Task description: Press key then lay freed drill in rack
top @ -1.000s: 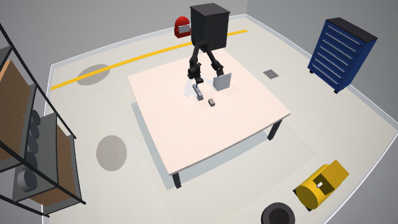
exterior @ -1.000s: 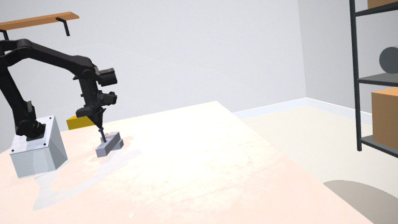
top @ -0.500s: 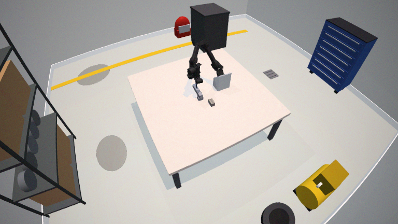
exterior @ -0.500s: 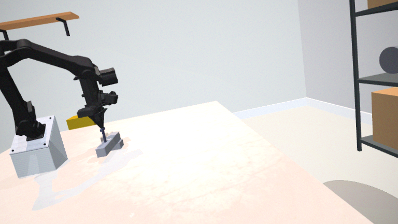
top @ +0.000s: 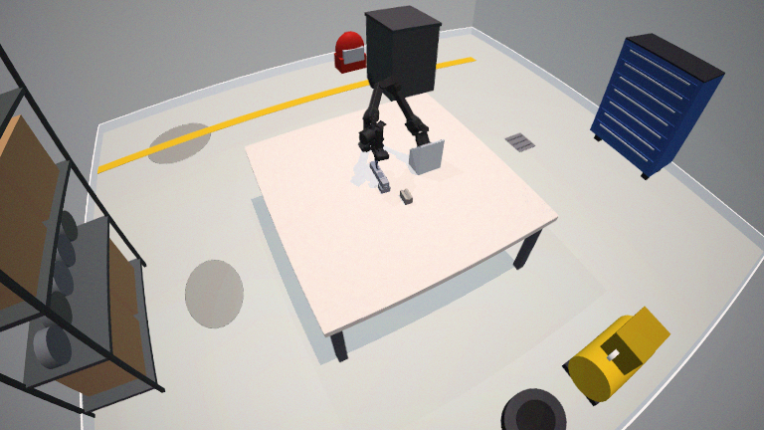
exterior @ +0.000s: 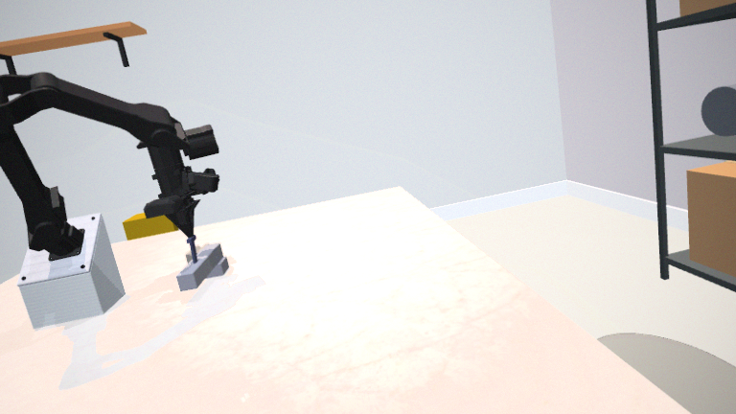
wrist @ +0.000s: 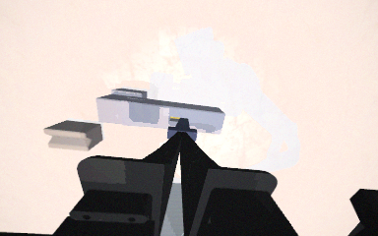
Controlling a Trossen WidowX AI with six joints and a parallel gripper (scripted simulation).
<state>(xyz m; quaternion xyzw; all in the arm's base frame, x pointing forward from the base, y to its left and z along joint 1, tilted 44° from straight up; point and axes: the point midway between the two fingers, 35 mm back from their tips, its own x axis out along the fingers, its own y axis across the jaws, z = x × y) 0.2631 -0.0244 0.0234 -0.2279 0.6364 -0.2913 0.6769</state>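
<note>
My gripper tip is now 3 cm above the dark blue key. Round my gripper tip: beige rack (21 cm to the left, 10 cm below, 6 cm behind); grey block (8 cm below, 4 cm to the left); drill (7 cm below, 5 cm to the left).
</note>
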